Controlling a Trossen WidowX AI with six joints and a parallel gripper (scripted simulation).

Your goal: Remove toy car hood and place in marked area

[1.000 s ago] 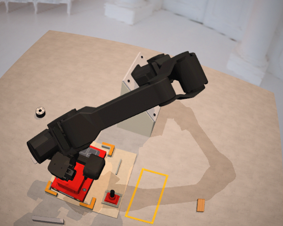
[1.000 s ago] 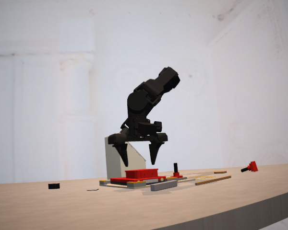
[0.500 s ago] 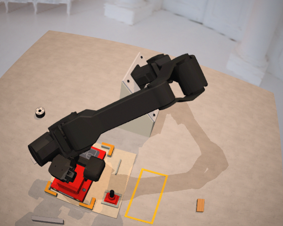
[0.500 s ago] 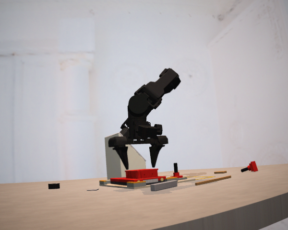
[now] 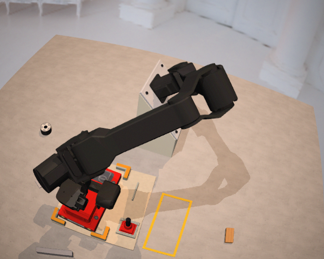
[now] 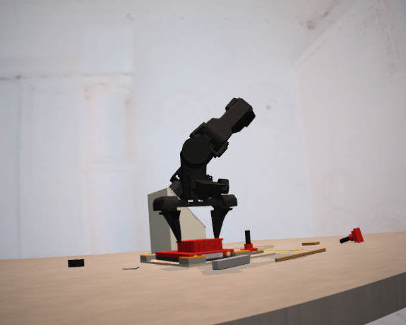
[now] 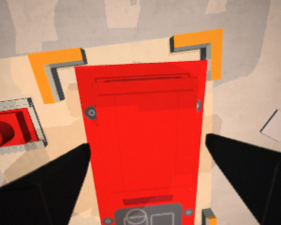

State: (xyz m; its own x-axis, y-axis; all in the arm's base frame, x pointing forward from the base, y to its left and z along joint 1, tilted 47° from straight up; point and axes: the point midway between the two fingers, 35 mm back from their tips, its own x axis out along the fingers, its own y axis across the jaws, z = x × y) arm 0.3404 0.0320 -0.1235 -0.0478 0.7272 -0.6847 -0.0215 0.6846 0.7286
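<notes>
My gripper tip is now 1 cm above the hood. Also, from my gripper tip: black wheel 20 cm behind, 25 cm to the right, 4 cm below; orange block 7 cm behind, 39 cm to the left, 4 cm below; grey bar 17 cm ahead, 2 cm to the right, 4 cm below.
</notes>
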